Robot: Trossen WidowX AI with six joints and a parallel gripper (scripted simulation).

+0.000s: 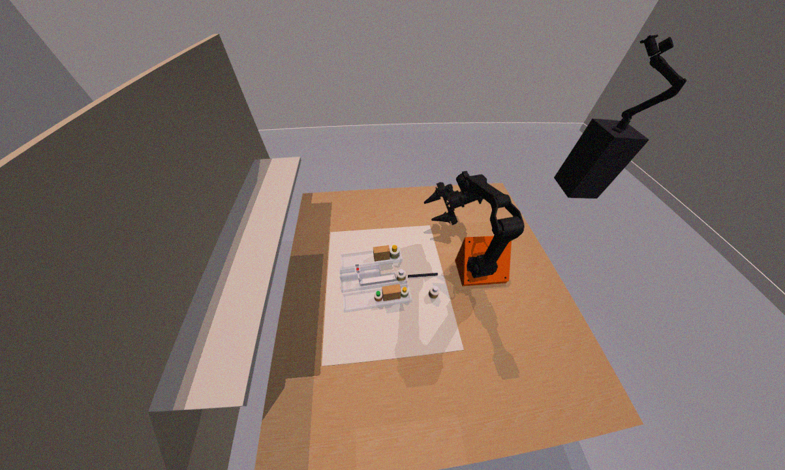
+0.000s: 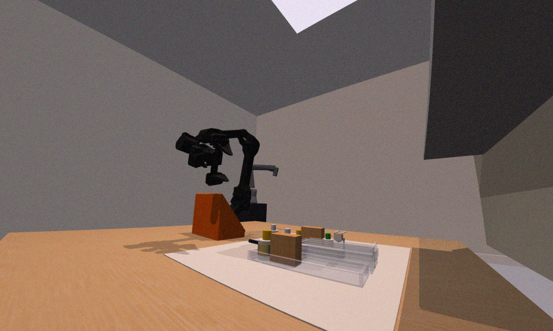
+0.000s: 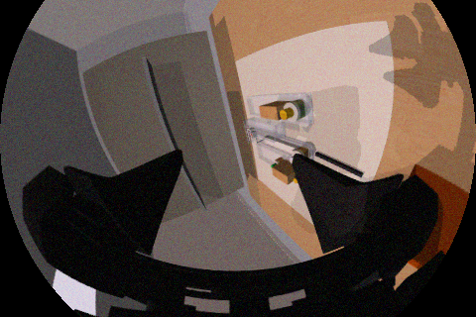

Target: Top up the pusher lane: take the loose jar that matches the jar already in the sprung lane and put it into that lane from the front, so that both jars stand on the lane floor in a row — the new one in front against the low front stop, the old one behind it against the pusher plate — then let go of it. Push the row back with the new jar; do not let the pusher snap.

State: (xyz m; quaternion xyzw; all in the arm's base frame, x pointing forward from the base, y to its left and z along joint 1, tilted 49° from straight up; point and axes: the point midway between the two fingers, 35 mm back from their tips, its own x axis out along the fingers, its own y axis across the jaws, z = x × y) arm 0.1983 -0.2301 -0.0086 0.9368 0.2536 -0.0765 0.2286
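My gripper tip is now 16 cm to the right of the black rod and 25 cm above it. Round my gripper tip: ledge (61 cm ahead, 24 cm to the left, 11 cm above).
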